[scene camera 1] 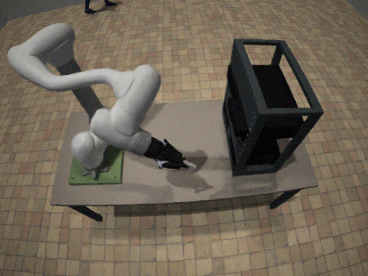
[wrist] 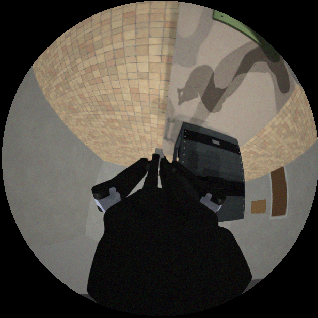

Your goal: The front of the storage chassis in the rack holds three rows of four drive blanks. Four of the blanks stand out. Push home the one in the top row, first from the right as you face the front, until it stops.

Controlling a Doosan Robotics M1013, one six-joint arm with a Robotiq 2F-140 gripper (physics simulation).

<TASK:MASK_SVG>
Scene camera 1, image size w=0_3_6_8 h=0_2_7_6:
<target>my gripper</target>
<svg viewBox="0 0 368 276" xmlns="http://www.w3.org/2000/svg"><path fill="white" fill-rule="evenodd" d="M151 136L151 145L143 155L158 162L160 169L179 169L181 167L191 171L196 169L196 165L186 161L184 157L182 158L182 153L174 148L166 139L159 141Z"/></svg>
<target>dark rack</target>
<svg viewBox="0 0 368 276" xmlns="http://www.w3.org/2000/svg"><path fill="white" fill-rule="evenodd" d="M234 39L222 108L232 175L236 177L276 173L314 127L324 111L285 40ZM293 138L282 154L280 154L276 139ZM283 54L310 108L298 108L279 66ZM244 45L276 46L271 64L252 65Z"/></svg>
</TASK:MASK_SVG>
